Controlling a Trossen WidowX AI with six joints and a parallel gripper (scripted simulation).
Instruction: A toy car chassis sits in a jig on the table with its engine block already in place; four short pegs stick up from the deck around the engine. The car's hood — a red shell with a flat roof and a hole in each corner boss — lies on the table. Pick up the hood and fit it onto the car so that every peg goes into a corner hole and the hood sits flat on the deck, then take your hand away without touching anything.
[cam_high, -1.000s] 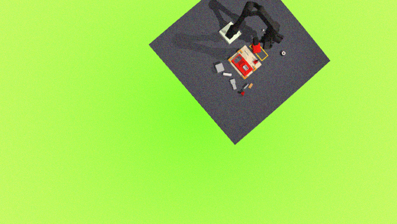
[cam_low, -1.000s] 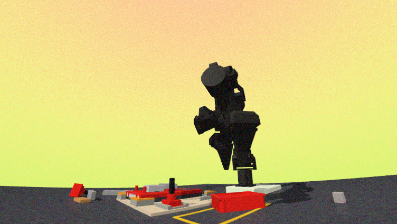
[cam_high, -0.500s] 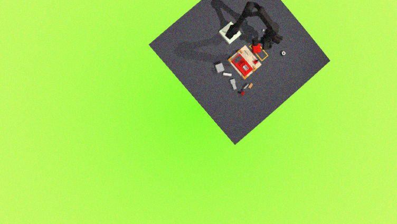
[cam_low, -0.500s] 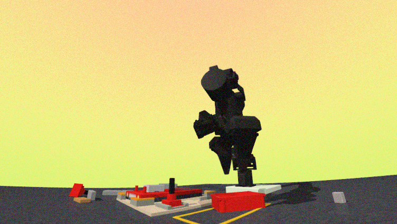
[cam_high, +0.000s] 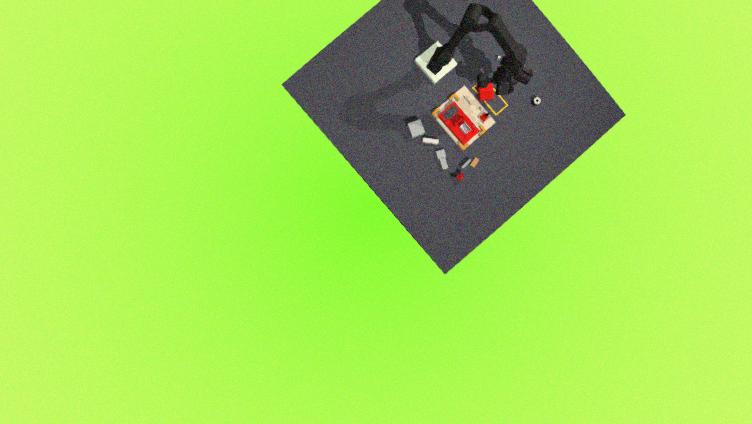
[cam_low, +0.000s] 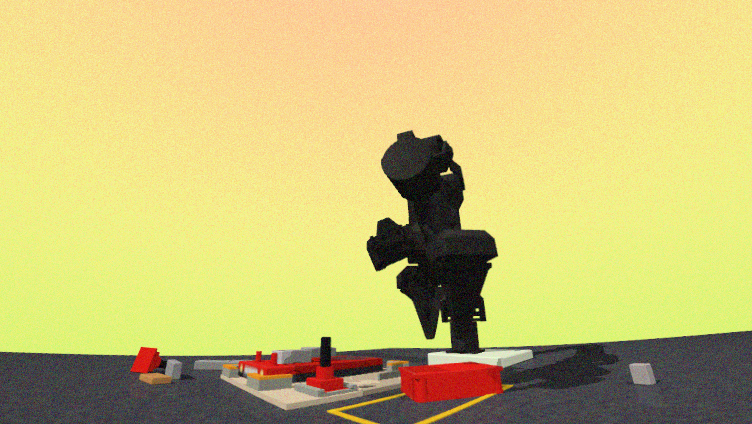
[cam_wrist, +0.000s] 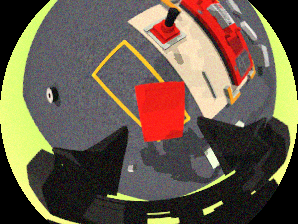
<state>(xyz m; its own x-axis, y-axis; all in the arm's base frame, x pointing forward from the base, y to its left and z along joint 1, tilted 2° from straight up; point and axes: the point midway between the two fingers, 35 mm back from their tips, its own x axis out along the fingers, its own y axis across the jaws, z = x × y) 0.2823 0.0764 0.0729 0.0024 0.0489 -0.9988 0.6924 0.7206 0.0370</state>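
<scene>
My gripper tip is 4 cm above the red hood. From my gripper tip the other things lie so: small grey piece: 6 cm behind, 18 cm to the left, 5 cm below; beige jig: 20 cm to the right, 4 cm below; grey engine block: 4 cm ahead, 23 cm to the right, 3 cm below.
</scene>
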